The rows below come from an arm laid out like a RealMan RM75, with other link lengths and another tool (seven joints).
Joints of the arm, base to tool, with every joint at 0 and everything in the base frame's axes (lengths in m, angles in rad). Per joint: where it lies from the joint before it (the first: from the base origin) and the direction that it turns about. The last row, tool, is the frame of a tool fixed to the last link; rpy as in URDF.
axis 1: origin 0.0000 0.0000 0.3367 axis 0 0 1
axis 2: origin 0.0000 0.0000 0.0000 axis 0 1 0
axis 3: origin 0.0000 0.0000 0.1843 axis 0 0 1
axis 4: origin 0.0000 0.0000 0.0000 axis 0 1 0
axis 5: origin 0.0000 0.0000 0.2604 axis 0 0 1
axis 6: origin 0.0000 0.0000 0.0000 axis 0 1 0
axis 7: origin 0.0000 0.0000 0.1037 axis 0 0 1
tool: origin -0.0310 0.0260 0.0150 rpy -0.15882 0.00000 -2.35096
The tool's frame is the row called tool.
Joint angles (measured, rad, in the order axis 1, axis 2, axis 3, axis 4, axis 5, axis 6, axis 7), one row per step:
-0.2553, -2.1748, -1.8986, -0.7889, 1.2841, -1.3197, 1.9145
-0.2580, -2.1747, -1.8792, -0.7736, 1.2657, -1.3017, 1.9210
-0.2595, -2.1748, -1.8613, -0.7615, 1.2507, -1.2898, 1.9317
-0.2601, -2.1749, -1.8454, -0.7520, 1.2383, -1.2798, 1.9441
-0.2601, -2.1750, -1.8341, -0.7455, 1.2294, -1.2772, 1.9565
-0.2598, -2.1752, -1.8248, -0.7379, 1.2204, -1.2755, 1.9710
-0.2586, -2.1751, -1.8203, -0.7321, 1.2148, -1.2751, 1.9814
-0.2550, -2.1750, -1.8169, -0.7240, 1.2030, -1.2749, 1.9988
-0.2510, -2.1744, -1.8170, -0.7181, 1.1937, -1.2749, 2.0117
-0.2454, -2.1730, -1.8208, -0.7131, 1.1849, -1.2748, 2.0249
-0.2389, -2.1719, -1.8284, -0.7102, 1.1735, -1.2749, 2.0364
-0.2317, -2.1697, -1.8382, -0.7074, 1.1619, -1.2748, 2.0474
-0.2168, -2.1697, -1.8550, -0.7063, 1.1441, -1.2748, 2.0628
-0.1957, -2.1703, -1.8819, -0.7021, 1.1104, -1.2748, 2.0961
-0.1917, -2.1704, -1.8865, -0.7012, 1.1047, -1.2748, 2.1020
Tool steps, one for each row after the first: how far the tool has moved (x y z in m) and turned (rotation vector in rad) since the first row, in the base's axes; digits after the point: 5 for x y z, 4 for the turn. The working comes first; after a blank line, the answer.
Tool pose at each row, in the base's axes (x y z in m, rotation vector in rad; the steps are taken from these numbers as rounded here):
-0.21659, 0.28775, 0.07479, 0.3519, 2.2831, 1.0896
-0.21644, 0.28737, 0.06971, 0.3354, 2.2884, 1.0911
-0.21626, 0.28651, 0.06520, 0.3301, 2.2920, 1.0900
-0.21627, 0.28566, 0.06131, 0.3305, 2.2957, 1.0898
-0.21616, 0.28463, 0.05863, 0.3368, 2.2957, 1.0877
-0.21651, 0.28349, 0.05612, 0.3434, 2.2949, 1.0879
-0.21740, 0.28250, 0.05470, 0.3466, 2.2947, 1.0899
-0.21925, 0.28129, 0.05347, 0.3489, 2.2906, 1.1009
-0.22134, 0.28043, 0.05325, 0.3481, 2.2871, 1.1135
-0.22438, 0.27975, 0.05401, 0.3462, 2.2837, 1.1319
-0.22738, 0.27968, 0.05591, 0.3403, 2.2760, 1.1570
-0.23109, 0.27973, 0.05858, 0.3328, 2.2685, 1.1857
-0.23662, 0.27921, 0.06261, 0.3160, 2.2538, 1.2330
-0.24518, 0.27878, 0.06897, 0.2968, 2.2252, 1.3147
-0.24682, 0.27853, 0.07005, 0.2932, 2.2206, 1.3289

0.00015, -0.00038, -0.00508, -0.0039, -0.0018, 0.0125
0.00033, -0.00124, -0.00959, -0.0066, -0.0011, 0.0167
0.00032, -0.00209, -0.01348, -0.0074, 0.0021, 0.0178
0.00043, -0.00312, -0.01616, -0.0074, 0.0042, 0.0133
0.00008, -0.00426, -0.01867, -0.0056, 0.0062, 0.0091
-0.00081, -0.00525, -0.02009, -0.0034, 0.0077, 0.0079
-0.00266, -0.00646, -0.02132, 0.0055, 0.0074, 0.0088
-0.00475, -0.00732, -0.02154, 0.0147, 0.0067, 0.0124
-0.00779, -0.00800, -0.02078, 0.0275, 0.0069, 0.0189
-0.01079, -0.00807, -0.01888, 0.0450, 0.0035, 0.0285
-0.01450, -0.00802, -0.01621, 0.0645, 0.0006, 0.0405
-0.02003, -0.00854, -0.01218, 0.0961, -0.0072, 0.0623
-0.02859, -0.00897, -0.00582, 0.1537, -0.0178, 0.0936
-0.03023, -0.00922, -0.00474, 0.1636, -0.0192, 0.0994

